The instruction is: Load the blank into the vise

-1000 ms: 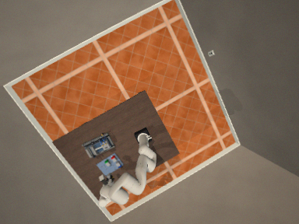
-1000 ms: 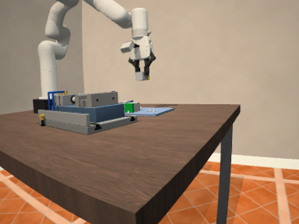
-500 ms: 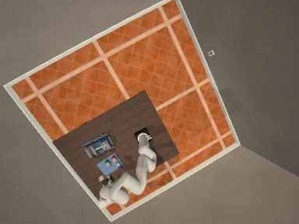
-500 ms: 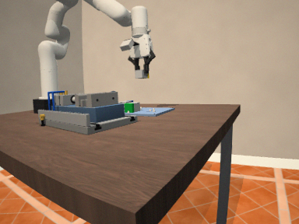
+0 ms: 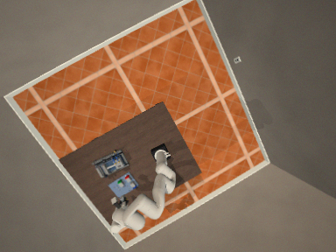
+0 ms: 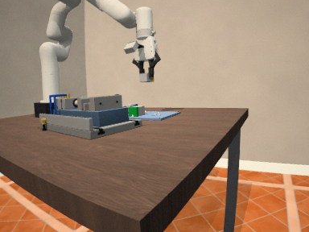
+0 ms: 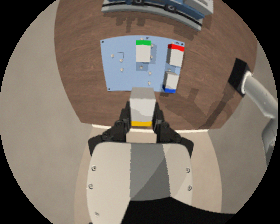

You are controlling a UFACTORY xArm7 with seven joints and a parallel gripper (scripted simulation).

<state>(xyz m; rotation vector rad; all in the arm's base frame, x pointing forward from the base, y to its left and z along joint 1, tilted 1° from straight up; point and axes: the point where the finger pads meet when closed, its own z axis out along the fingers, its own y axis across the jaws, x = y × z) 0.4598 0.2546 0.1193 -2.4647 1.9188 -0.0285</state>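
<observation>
My hand is 2 cm above the yellow-ended blank. From my hand the other things lie so: blue infeed plate (1 cm ahead, 4 cm to the right, 18 cm below); blue-ended blank (9 cm behind, 2 cm to the right, 16 cm below); green-ended blank (2 cm ahead, 9 cm to the right, 16 cm below).
</observation>
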